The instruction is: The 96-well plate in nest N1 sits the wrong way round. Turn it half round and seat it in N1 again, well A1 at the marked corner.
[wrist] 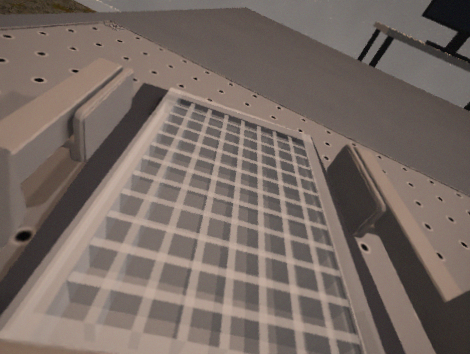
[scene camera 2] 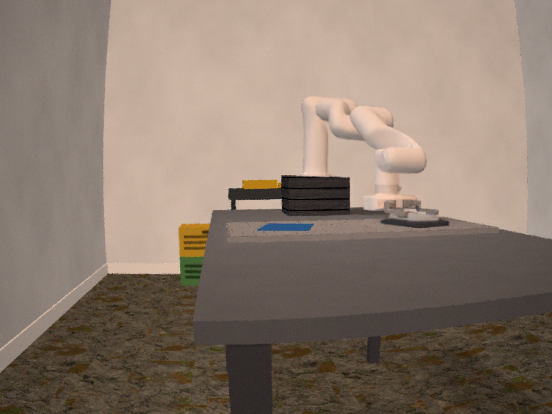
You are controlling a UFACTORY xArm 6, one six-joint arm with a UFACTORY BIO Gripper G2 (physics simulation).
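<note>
The clear 96-well plate (scene camera 2: 411, 216) (wrist: 215, 200) lies in a dark nest (scene camera 2: 436, 223) (wrist: 112, 150) on the right part of the perforated board. It looks level, and a dark strip of the nest shows along its left side in the wrist view. My gripper (scene camera 2: 412, 207) (wrist: 230, 152) is open low around the plate, one finger beside each long side, with a gap between each finger pad and the plate. The plate's lettering, well A1 and the nest's marked corner cannot be made out.
The perforated board (scene camera 2: 350, 232) (wrist: 55, 40) lies on the grey table (scene camera 2: 360, 270) (wrist: 240, 45). A flat blue rectangle (scene camera 2: 286, 227) lies on its left part. A black stack (scene camera 2: 316, 195) stands behind it. A second white arm (scene camera 2: 315, 140) rises behind the stack.
</note>
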